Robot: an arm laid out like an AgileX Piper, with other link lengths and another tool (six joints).
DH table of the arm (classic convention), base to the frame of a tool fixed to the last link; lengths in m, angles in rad. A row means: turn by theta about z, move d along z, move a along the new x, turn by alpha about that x. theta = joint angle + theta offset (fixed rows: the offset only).
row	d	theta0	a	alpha
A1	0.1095	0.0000	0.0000	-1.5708
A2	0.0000	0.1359	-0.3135	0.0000
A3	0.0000	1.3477	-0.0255	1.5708
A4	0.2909	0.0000	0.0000	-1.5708
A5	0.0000	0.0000	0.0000	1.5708
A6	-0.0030	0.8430	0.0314	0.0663
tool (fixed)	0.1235	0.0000	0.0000	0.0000
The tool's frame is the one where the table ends.
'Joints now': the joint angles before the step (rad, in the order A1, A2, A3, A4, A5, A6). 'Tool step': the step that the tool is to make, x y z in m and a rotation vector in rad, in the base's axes. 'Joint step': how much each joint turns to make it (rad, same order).
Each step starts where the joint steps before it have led.
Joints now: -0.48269 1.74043 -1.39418 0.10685 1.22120 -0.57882
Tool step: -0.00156 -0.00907 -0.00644 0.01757 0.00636 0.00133
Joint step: -0.02654 0.01876 -0.00100 0.01570 -0.00033 -0.03237
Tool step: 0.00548 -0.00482 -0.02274 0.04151 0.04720 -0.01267
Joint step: -0.00866 0.06246 -0.00002 0.01365 -0.00090 -0.00024
